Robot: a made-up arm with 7 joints.
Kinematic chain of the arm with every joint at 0, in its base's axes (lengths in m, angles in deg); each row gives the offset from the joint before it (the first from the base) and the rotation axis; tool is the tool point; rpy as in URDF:
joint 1: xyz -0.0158 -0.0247 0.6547 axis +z
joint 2: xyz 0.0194 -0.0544 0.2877 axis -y
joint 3: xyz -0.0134 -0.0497 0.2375 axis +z
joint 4: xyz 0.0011 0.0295 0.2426 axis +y
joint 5: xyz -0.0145 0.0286 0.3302 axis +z
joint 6: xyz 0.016 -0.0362 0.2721 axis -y
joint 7: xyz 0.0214 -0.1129 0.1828 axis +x
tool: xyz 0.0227 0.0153 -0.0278 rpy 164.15 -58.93 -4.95
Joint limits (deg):
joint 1: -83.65..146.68
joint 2: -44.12..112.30
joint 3: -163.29..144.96
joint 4: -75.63..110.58
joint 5: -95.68..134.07
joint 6: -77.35..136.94
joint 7: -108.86..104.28
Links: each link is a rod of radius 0.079 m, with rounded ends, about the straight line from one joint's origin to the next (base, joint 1, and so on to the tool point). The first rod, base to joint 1, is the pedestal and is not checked.
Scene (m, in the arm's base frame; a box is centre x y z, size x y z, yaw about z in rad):
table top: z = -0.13
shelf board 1: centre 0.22 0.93 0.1 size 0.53 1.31 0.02 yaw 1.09
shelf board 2: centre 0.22 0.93 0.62 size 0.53 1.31 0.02 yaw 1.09
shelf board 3: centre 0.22 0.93 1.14 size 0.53 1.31 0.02 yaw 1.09
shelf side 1: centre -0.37 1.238 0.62 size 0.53 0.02 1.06 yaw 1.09
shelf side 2: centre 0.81 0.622 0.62 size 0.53 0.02 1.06 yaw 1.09
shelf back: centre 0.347 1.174 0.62 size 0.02 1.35 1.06 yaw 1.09
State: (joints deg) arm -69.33 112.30 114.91 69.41 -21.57 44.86 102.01
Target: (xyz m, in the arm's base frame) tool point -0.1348 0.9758 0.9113
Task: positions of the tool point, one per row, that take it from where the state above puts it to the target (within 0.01 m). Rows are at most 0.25 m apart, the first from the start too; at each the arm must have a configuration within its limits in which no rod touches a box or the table.
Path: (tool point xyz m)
1: 0.0037 0.8299 0.3811
2: -0.2032 0.7787 0.4149
3: -0.3797 0.6717 0.4496
4: -0.5112 0.5236 0.4865
5: -0.5905 0.3528 0.5270
6: -0.6165 0.1776 0.5715
7: -0.5947 0.0152 0.6201
8: -0.6500 0.1809 0.6324
9: -0.6582 0.3715 0.6639
10: -0.6082 0.5675 0.7126
11: -0.4981 0.7463 0.7746
12: -0.3353 0.8875 0.8432
13: -0.1349 0.9758 0.9114

